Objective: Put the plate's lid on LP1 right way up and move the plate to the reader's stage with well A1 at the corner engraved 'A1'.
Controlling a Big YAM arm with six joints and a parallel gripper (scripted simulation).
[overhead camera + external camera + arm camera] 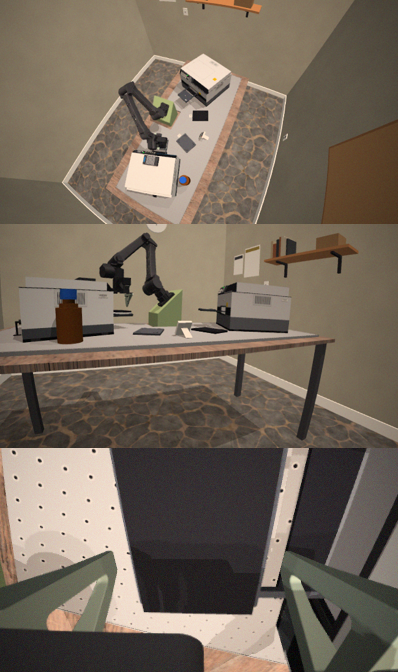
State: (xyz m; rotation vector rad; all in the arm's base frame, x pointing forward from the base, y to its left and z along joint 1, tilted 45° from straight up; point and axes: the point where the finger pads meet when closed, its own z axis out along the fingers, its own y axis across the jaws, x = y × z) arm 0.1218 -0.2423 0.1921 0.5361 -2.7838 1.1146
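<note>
My hand is 30 mm above the dark lid. Round my hand: lidded white well plate: 40 mm below; brown capped bottle: 350 mm ahead, 180 mm to the right, 10 mm below; grey pad: 190 mm ahead, 140 mm to the left, 120 mm below.
</note>
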